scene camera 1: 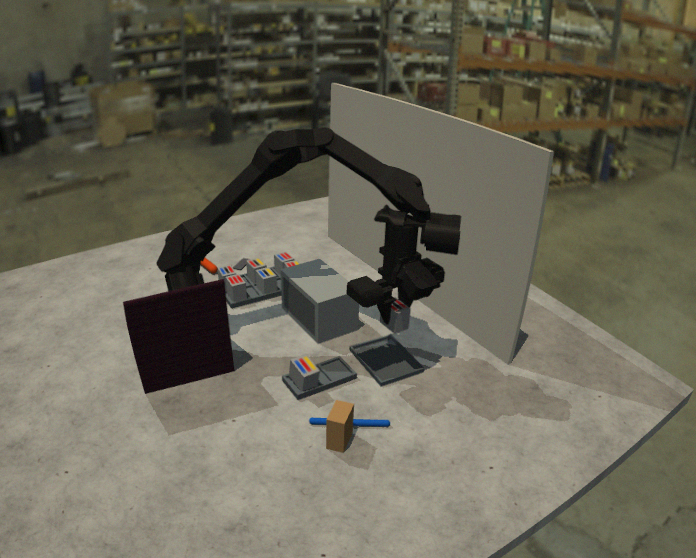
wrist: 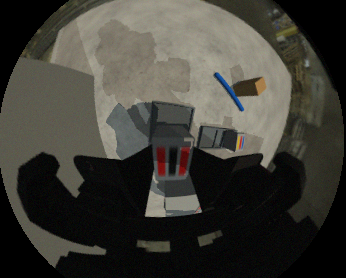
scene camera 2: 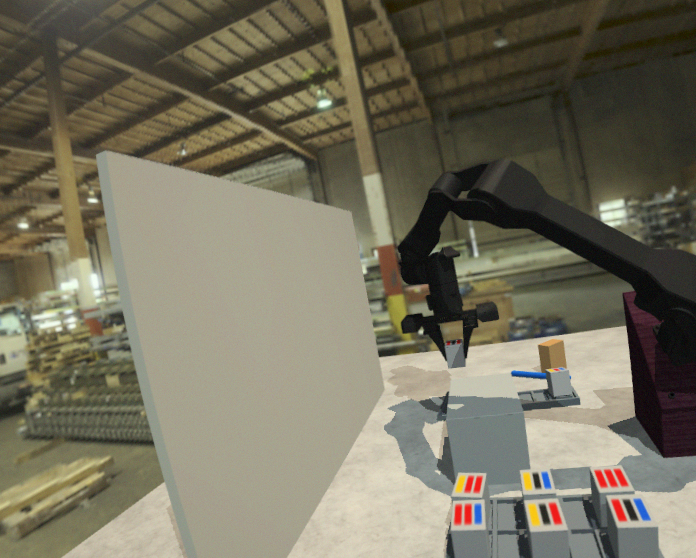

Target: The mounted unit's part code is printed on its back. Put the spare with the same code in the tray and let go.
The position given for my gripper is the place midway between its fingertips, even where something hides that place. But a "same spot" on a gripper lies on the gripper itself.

my gripper: scene camera 1; wrist; scene camera 2 456, 359
same spot on my gripper: (scene camera 1: 384, 307) = (wrist: 216, 157)
